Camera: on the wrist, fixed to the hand. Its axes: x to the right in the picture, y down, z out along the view.
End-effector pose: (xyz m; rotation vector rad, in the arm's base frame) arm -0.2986 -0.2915 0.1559 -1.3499 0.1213 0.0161
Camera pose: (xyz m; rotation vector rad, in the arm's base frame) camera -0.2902 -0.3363 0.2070 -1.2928 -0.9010 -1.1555
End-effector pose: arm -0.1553 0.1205 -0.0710 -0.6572 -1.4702 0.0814
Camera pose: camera -0.1449 0.0620 -0.0370 0.4168 -1.6886 -1.0938
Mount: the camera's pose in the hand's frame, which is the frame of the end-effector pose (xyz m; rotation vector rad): 0.0060 -0.0602 -0.0320 -0.1160 -0.0414 -1.4306
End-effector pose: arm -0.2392 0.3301 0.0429 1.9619 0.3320 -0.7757
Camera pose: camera -0.2541 0.3872 0.0082 1.3566 1.7833 -1.5757
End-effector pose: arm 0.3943 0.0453 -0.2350 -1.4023 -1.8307 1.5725
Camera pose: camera 0.3895 0.0740 -0.1731 0.1281 -2.0796 0.6870
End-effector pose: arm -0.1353 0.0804 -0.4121 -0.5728 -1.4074 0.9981
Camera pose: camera -0.0913 0.0624 -0.3628 0.4166 -1.4524 -0.2304
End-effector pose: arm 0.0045 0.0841 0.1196 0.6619 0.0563 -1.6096
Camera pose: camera -0.0391 0.1020 0.0699 0.4758 0.7194 -2.9420
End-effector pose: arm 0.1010 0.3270 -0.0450 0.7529 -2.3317 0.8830
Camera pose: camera 0.1450 0.3100 0.0046 1.9310 -1.2320 0.0531
